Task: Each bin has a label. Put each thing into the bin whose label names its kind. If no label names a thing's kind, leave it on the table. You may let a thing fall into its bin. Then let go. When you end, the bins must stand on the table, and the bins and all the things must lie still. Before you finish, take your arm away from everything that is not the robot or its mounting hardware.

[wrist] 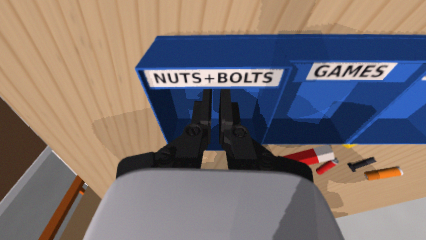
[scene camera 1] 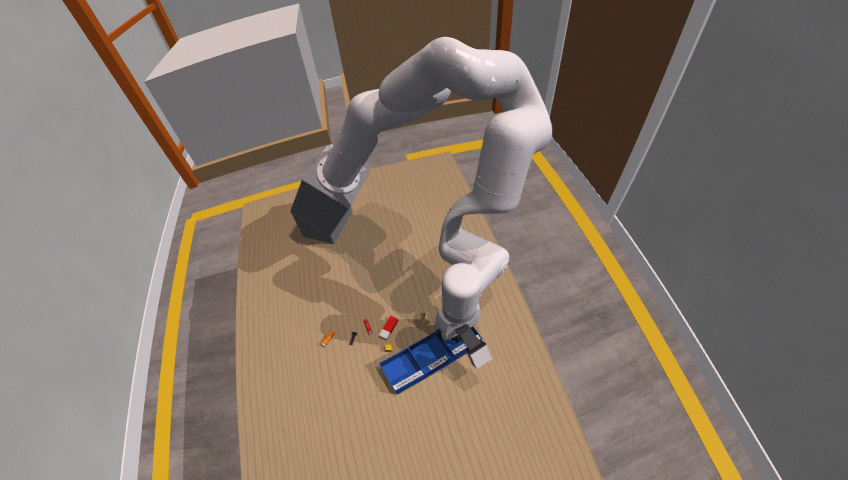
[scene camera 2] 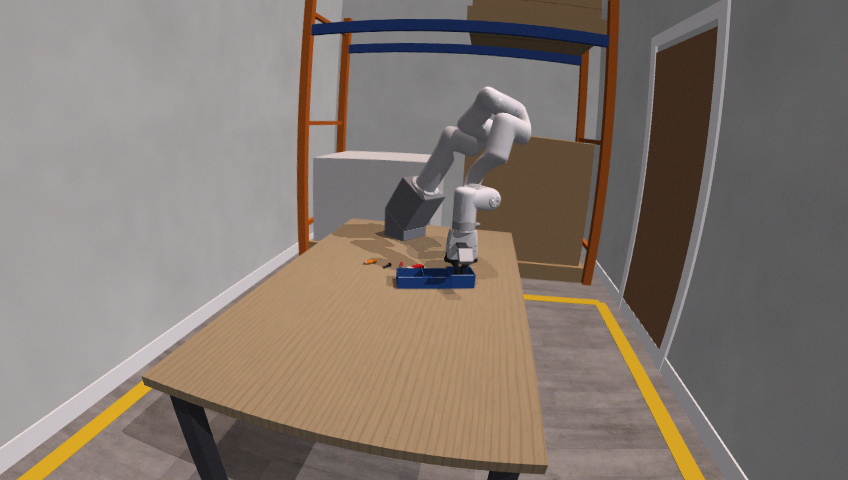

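Through scene camera 1 I see a blue bin [scene camera 1: 397, 368] and my gripper [scene camera 1: 457, 336]. Scene camera 2 gives me my gripper [scene camera 2: 459, 278] and the bin [scene camera 2: 408, 278] again. In the wrist view, too, I find the bin [wrist: 314, 108], and with it my gripper [wrist: 215, 99].
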